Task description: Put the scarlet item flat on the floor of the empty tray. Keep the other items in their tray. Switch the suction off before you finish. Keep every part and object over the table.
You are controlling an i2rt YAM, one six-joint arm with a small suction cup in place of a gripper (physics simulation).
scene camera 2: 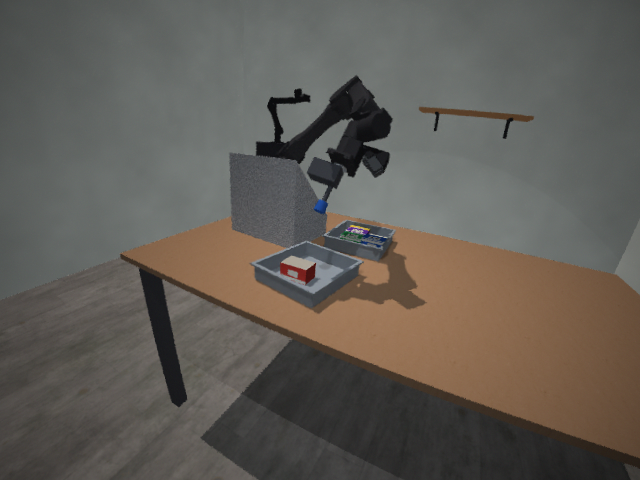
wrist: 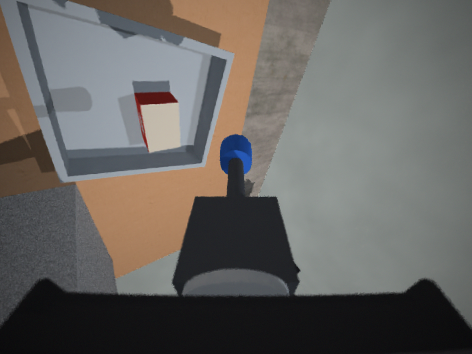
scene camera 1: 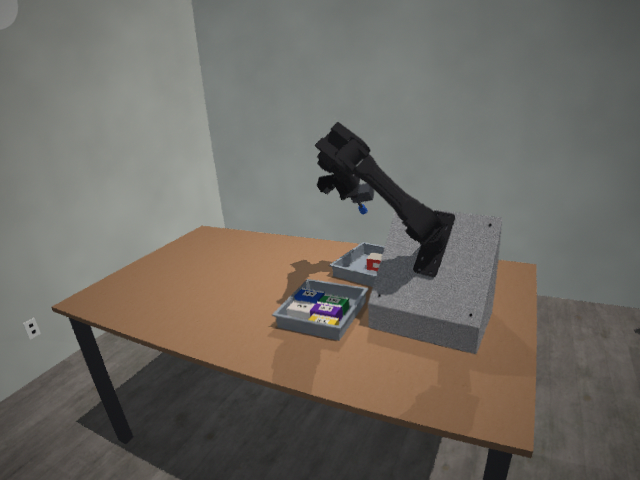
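Seen in the pictures: end effector, tool point: (scene camera 2: 318, 211) (wrist: 235, 149) (scene camera 1: 363, 211); arm's base, origin of the base link: (scene camera 2: 276, 176) (scene camera 1: 434, 243).
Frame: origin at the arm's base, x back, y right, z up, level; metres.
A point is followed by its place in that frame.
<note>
The scarlet box (scene camera 1: 373, 262) @[z -0.202, x -0.303, y 0.180 m] (scene camera 2: 297, 270) @[z -0.198, x -0.311, y 0.236 m] (wrist: 162, 127) @[z -0.189, x -0.295, y 0.209 m] lies inside the grey tray (scene camera 1: 352, 274) @[z -0.209, x -0.333, y 0.073 m] (scene camera 2: 281, 285) @[z -0.216, x -0.312, y 0.302 m] (wrist: 209, 110) @[z -0.206, x -0.321, y 0.299 m] beside the base block. Its cream face is up and level, its red sides are upright, and it looks flat on the tray floor, apart from the rim. In scene camera 1 the base block hides part of it. My gripper, a blue suction cup (scene camera 1: 362, 209) (scene camera 2: 321, 206) (wrist: 236, 154), hangs in the air well above this tray. It is open, holds nothing and is clear of the box.
A second grey tray (scene camera 1: 307, 328) @[z -0.219, x -0.285, y -0.275 m] (scene camera 2: 354, 250) @[z -0.220, x -0.338, y -0.051 m] holds blue (scene camera 1: 308, 295) @[z -0.189, x -0.366, y -0.153 m], green (scene camera 1: 336, 301) @[z -0.198, x -0.272, y -0.131 m], white (scene camera 1: 298, 309) @[z -0.205, x -0.360, y -0.218 m], purple (scene camera 1: 326, 310) @[z -0.194, x -0.267, y -0.195 m] and yellow (scene camera 1: 324, 320) @[z -0.205, x -0.251, y -0.232 m] items. The speckled base block (scene camera 1: 439, 310) @[z -0.135, x 0.067, y -0.132 m] (scene camera 2: 263, 196) @[z -0.066, x -0.011, y 0.077 m] (wrist: 40, 235) @[z -0.140, x -0.152, y 0.027 m] stands close to both trays. The wooden table's edge runs near the scarlet box's tray.
</note>
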